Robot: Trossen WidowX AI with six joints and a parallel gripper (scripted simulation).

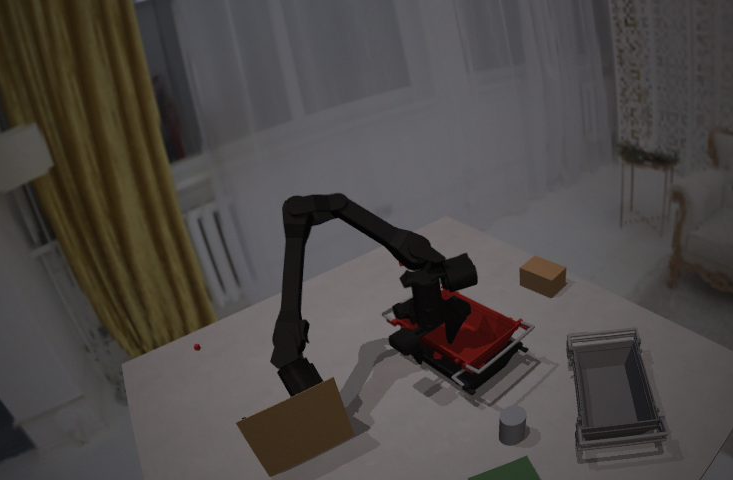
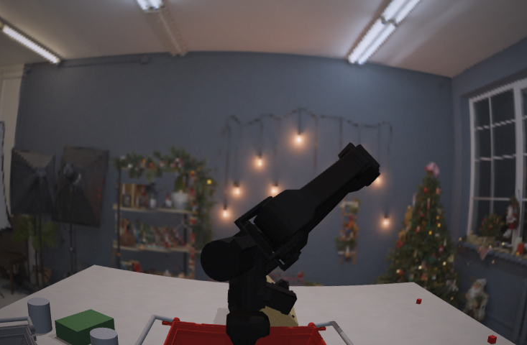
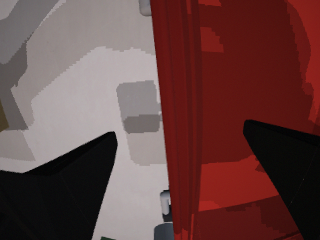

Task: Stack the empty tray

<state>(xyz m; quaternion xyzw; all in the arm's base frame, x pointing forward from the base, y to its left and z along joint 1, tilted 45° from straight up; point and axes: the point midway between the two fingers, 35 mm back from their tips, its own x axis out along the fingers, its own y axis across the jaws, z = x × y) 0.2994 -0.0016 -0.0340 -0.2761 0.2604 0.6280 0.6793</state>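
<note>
Right now the red tray is 7 cm ahead of my gripper tip and 3 cm above it. Also, from my gripper tip: tan box: 45 cm ahead, 3 cm to the left, 5 cm below; then green block: 14 cm behind, 36 cm to the right, 6 cm below.
</note>
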